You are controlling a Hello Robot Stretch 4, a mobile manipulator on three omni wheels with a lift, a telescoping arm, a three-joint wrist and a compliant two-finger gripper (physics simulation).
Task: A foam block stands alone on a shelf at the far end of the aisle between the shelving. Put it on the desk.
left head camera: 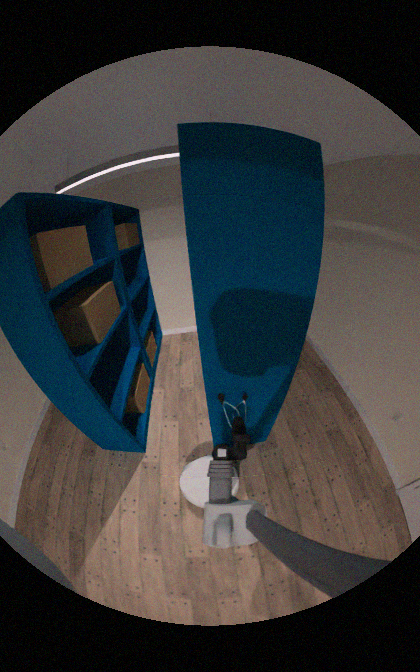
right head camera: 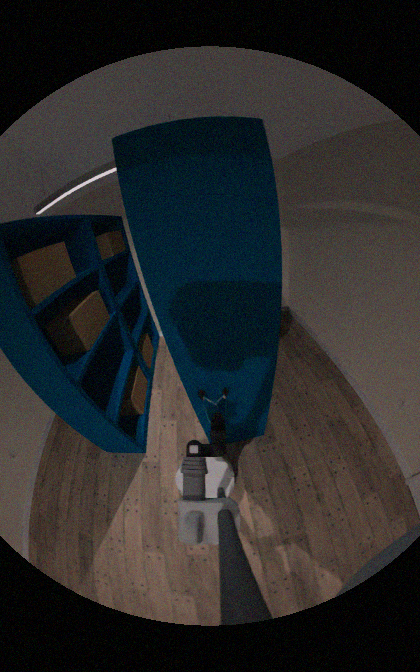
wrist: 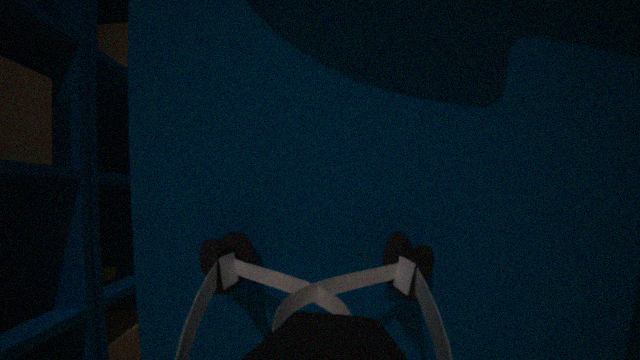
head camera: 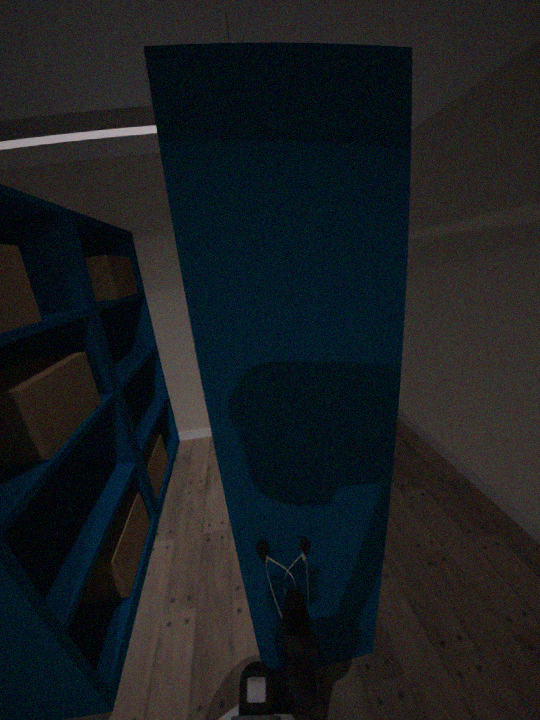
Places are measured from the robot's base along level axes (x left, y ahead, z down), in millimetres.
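Pixels of known places: gripper, between the fingertips: (wrist: pixel 313 250) (head camera: pixel 281 540).
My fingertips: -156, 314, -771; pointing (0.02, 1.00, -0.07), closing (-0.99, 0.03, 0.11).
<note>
Behind a point stands the place of what it marks, as x, y, z.
My gripper (head camera: pixel 283 547) {-156, 314, -771} (left head camera: pixel 233 396) (right head camera: pixel 213 392) (wrist: pixel 313 250) {-156, 314, -771} is open, with no object between its fingertips. It points at the blue end panel of the right shelf unit (head camera: pixel 290 261) {-232, 329, -1504} (left head camera: pixel 250 225) (right head camera: pixel 210 225) (wrist: pixel 320 175) {-164, 318, -823}; the gap between them is hard to judge. The left shelf unit (head camera: pixel 34 657) (left head camera: pixel 30 350) (right head camera: pixel 30 365) (wrist: pixel 90 200) stands across the aisle. A tiny yellowish patch (wrist: pixel 109 272) {937, 1476, -515} shows in one of its dark compartments in the wrist view; I cannot tell whether it is the foam block. The desk does not show.
Brown boxes (head camera: pixel 58 407) {666, 662, -1074} (left head camera: pixel 102 310) (right head camera: pixel 90 317) (wrist: pixel 25 115) {696, 860, -1072} stand in the left unit. A narrow aisle of wooden floor (head camera: pixel 191 523) {480, 1079, 50} (left head camera: pixel 175 370) runs between the units to a pale back wall (head camera: pixel 186 378) {669, 2081, -589} (left head camera: pixel 175 285). Another wall (head camera: pixel 476 348) {-1459, 1390, -891} (left head camera: pixel 370 295) stands to the right.
</note>
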